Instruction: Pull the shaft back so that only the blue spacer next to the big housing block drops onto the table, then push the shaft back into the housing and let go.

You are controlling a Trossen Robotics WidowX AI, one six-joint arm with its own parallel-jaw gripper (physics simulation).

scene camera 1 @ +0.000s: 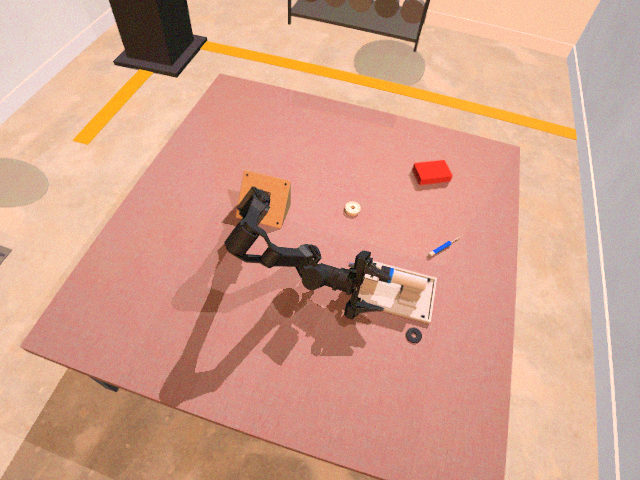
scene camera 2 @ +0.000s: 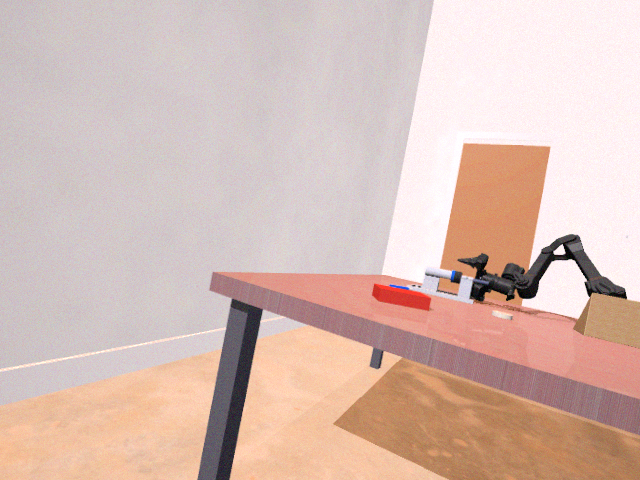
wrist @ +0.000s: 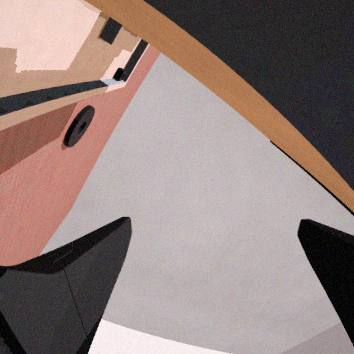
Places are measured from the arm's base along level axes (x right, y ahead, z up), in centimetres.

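Where they show: gripper, fingertip midpoint: [scene camera 1: 387,294] [scene camera 2: 455,268] [wrist: 215,226]; arm's base at its link origin: [scene camera 1: 259,200] [scene camera 2: 619,320].
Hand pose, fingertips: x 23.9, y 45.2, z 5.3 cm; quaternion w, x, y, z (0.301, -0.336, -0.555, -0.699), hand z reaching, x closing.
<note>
Things, the pixels of their centre, and the offset from my fingertips. "spot": a spot on its surface instead. Level surfaces: height alone.
- blue spacer at the middle of its body: [scene camera 1: 390,275] [scene camera 2: 453,276] dx -7.8, dy +0.0, dz -3.0 cm
- shaft at a spot on its surface: [scene camera 2: 481,282] spot: dx -8.6, dy -9.9, dz -3.1 cm
- black ring at the middle of its body: [wrist: 79,126] [scene camera 1: 414,335] dx +4.5, dy +10.7, dz -10.7 cm
- cream ring at the middle of its body: [scene camera 2: 502,314] [scene camera 1: 352,208] dx -34.0, dy -16.1, dz -10.3 cm
- red block at the middle of its body: [scene camera 2: 400,296] [scene camera 1: 432,172] dx -58.8, dy +7.9, dz -9.4 cm
- blue-handled tool at the middle of its body: [scene camera 1: 445,245] [scene camera 2: 394,287] dx -28.7, dy +16.1, dz -10.2 cm
- table at its surface level: dz -10.9 cm
The white housing [scene camera 1: 412,279] [scene camera 2: 438,272] is a cylinder on a block at one end of the white base plate [scene camera 1: 433,300] [scene camera 2: 448,296]. The blue spacer [scene camera 1: 390,274] [scene camera 2: 453,275] is against the housing's inner end, with a black part beside it. A smaller block [scene camera 2: 466,289] stands at the plate's arm end. The shaft [scene camera 2: 481,282] sticks out from it towards the arm, mostly hidden by the gripper. My gripper [scene camera 1: 386,291] [wrist: 215,226] is open and empty, with its fingers spread around the shaft side, over the plate's arm end. A large tan and dark curved surface fills the wrist view's upper right.
A black ring [scene camera 1: 408,336] [wrist: 73,135] lies beside the plate. A cream ring [scene camera 1: 348,210] [scene camera 2: 502,314], a red block [scene camera 1: 433,172] [scene camera 2: 400,298] and a blue-handled tool [scene camera 1: 442,248] [scene camera 2: 399,287] lie on the table [scene camera 1: 310,139]. The arm stands on a wooden base [scene camera 1: 278,196] [scene camera 2: 615,317].
</note>
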